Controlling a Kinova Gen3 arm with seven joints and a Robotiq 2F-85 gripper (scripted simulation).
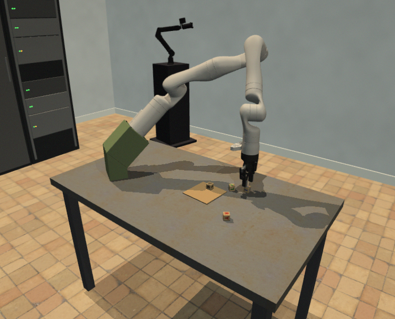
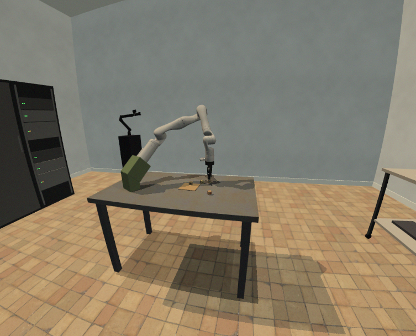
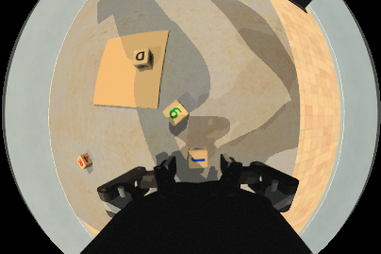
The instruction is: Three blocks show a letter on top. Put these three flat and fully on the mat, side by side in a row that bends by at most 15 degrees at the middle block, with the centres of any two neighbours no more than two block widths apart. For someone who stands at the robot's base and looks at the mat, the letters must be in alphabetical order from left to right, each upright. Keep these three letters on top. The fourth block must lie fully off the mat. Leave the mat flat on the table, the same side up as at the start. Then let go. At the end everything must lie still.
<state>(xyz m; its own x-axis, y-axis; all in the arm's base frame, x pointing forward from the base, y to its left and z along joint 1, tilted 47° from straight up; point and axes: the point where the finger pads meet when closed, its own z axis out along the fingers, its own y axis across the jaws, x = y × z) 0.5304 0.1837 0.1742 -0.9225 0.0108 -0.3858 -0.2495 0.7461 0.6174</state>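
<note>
The tan mat lies 110 mm behind my hand, 150 mm to the right of it and 50 mm below it.
</note>
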